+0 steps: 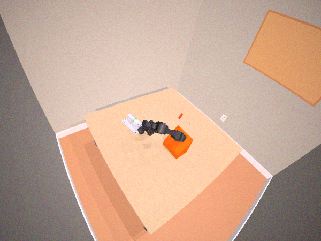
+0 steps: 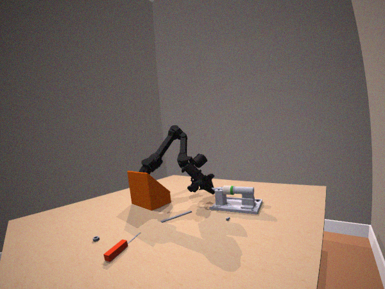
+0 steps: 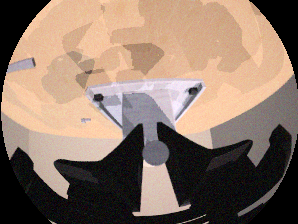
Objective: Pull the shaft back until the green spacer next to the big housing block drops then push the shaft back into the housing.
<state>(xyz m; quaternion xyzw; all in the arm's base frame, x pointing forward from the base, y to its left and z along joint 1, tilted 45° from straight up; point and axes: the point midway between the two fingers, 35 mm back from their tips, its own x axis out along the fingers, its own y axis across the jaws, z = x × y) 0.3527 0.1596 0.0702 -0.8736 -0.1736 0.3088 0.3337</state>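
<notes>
The horizontal shaft is 5 cm ahead of my gripper tip, 1 cm to the left of it and 2 cm above it. From my gripper tip the other things lie so: green spacer (10 cm ahead, 1 cm to the left, 2 cm above); then small bolt (14 cm ahead, 14 cm to the right, 5 cm below); then white spacer (9 cm ahead, 1 cm to the left, 2 cm above).
</notes>
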